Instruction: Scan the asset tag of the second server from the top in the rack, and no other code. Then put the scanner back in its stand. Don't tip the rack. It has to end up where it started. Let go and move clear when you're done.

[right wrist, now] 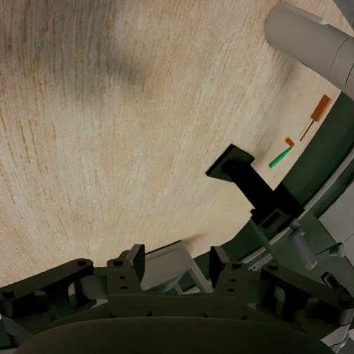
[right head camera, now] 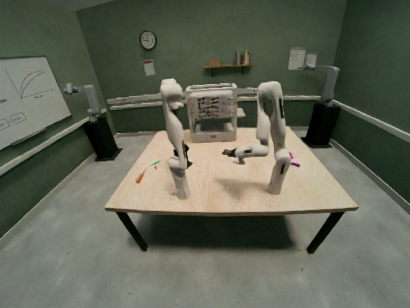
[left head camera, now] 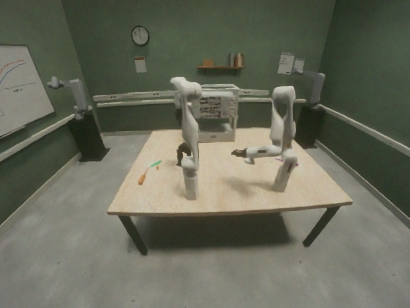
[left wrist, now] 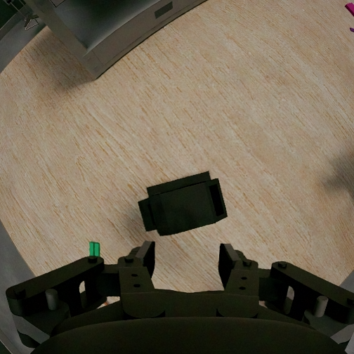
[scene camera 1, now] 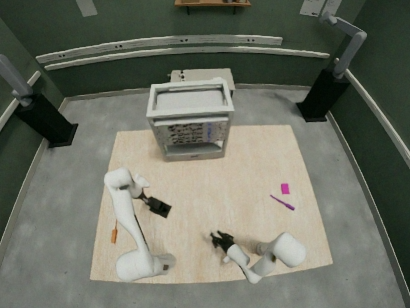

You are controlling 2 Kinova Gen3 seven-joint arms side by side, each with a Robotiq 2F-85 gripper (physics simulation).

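Seen in the pictures: left gripper, between the fingertips: (scene camera 1: 145, 197); right gripper, between the fingertips: (right head camera: 225, 154) (left head camera: 233, 154) (scene camera 1: 214, 231); left arm's base, origin of its link: (right head camera: 184, 194) (left head camera: 192, 195); right arm's base, origin of its link: (right head camera: 274, 189) (left head camera: 278, 187) (scene camera 1: 262, 248).
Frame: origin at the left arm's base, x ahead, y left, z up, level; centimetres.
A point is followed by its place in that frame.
Note:
The pale rack (left head camera: 200, 136) @[x 76.6, y -9.2, z 8.4 cm] (right head camera: 200, 136) @[x 76.7, y -8.9, z 8.5 cm] (scene camera 1: 175, 157) @[x 76.7, y -7.7, z 8.2 cm] (left wrist: 135, 30) stands upright at the table's back, with servers (left head camera: 212, 106) @[x 75.1, y -22.0, z 42.1 cm] (right head camera: 212, 106) @[x 75.0, y -23.9, z 41.8 cm] (scene camera 1: 185, 134) @[x 75.1, y -19.1, z 40.6 cm] inside. Their tags are too small to read. The black stand (scene camera 1: 164, 213) @[x 33.7, y 1.3, z 3.8 cm] (right wrist: 245, 184) is upright at the picture's left, with the dark scanner (left wrist: 182, 205) (right wrist: 274, 214) apparently at its top; their dark shapes merge. My left gripper (left wrist: 186, 255) is open and empty, close to the scanner and above it. My right gripper (left head camera: 235, 152) @[x 16.1, y -31.7, z 22.9 cm] (right head camera: 226, 152) @[x 16.1, y -31.7, z 22.9 cm] (scene camera 1: 215, 236) @[x 16.1, y -31.7, z 22.9 cm] (right wrist: 176, 258) is open and empty, low over the table's front half, apart from the stand.
An orange screwdriver (left head camera: 142, 178) @[x 17.7, y 40.8, z 2.5 cm] (right head camera: 140, 177) @[x 17.9, y 40.4, z 2.1 cm] (scene camera 1: 114, 235) @[x 18.3, y 40.6, z 2.5 cm] (right wrist: 321, 108) and a green tool (left head camera: 156, 163) @[x 39.8, y 33.6, z 1.0 cm] (left wrist: 94, 249) (right wrist: 280, 157) lie left of the stand in the head views. A magenta block (scene camera 1: 285, 188) @[x 43.0, y -95.1, z 1.5 cm] and purple screwdriver (scene camera 1: 287, 204) @[x 29.8, y -92.6, z 2.2 cm] lie at the table's right.

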